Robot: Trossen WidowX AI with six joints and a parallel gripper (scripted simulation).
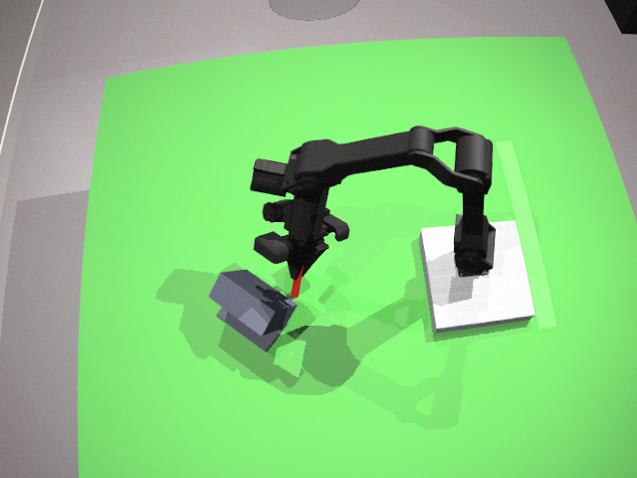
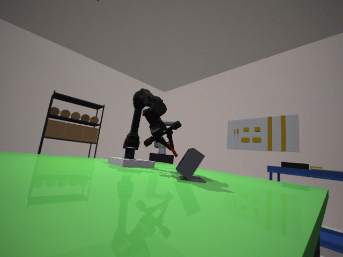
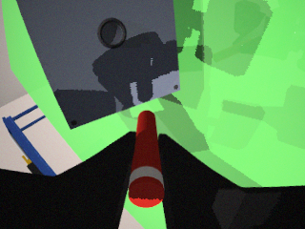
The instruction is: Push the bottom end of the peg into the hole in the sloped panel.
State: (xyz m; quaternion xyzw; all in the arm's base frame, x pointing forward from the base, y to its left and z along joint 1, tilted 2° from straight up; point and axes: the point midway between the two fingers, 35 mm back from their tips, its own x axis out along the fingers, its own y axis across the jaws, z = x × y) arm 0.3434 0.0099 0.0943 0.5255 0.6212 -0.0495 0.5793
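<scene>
Right now the grey sloped panel is 9 cm ahead of my gripper tip, 5 cm below it and 2 cm to the left of it. Round my gripper tip: round red peg: 1 cm to the right, 1 cm behind, 1 cm above.
</scene>
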